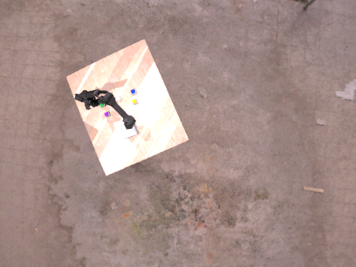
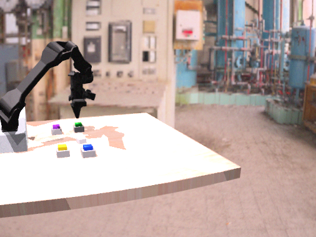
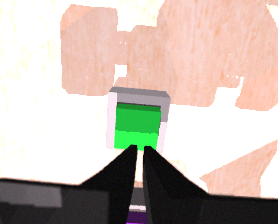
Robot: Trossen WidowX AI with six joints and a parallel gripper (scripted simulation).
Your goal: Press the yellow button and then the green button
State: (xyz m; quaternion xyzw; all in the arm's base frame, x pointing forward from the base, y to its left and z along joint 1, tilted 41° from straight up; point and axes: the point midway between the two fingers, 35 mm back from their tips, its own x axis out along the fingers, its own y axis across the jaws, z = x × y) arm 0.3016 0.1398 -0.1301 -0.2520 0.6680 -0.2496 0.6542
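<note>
My gripper tip is 3 cm above the green button. The rest, counted from my gripper tip: yellow button: 10 cm behind, 31 cm to the right, 3 cm below; small white block: 1 cm behind, 18 cm to the right, 5 cm below; purple button: 10 cm behind, 1 cm to the right, 3 cm below.
</note>
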